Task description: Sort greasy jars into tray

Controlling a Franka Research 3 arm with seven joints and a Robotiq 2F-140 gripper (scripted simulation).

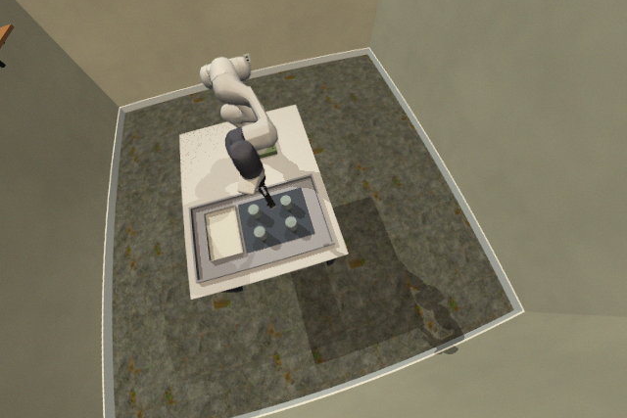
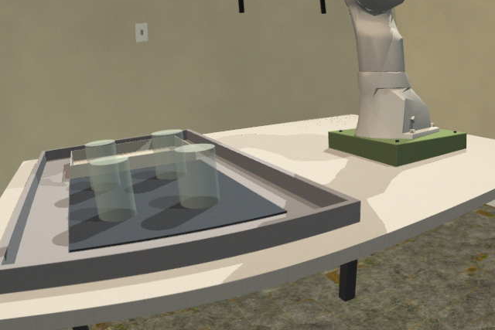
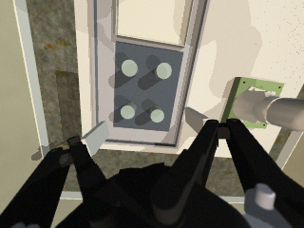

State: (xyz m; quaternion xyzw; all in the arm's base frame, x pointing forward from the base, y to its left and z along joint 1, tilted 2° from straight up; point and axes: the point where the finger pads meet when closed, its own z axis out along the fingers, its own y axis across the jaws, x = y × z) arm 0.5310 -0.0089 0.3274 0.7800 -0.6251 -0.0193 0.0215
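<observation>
Now: the dark mat 20 mm to the right of my hand and 380 mm below it. The rest, counted from my hand: cream tray (20 mm behind, 340 mm to the right, 370 mm below).
</observation>
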